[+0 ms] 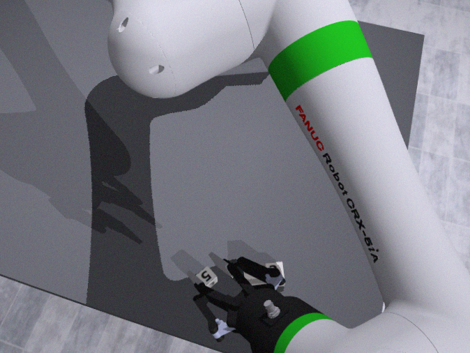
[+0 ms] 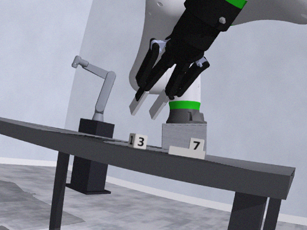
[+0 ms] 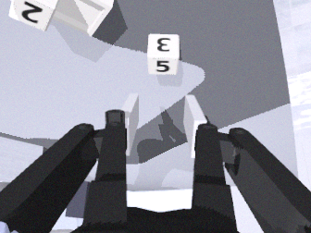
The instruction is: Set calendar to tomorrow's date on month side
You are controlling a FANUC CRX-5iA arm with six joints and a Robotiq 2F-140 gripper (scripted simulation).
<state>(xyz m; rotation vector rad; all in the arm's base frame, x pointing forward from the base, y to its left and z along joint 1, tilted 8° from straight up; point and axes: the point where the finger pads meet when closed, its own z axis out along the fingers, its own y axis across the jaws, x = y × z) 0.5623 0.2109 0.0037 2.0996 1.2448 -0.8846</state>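
Now: hand 10 mm past the cube, 20 mm to the left of it and 80 mm above it. Also, from my hand: tray (60 mm behind, 80 mm to the left, 90 mm below).
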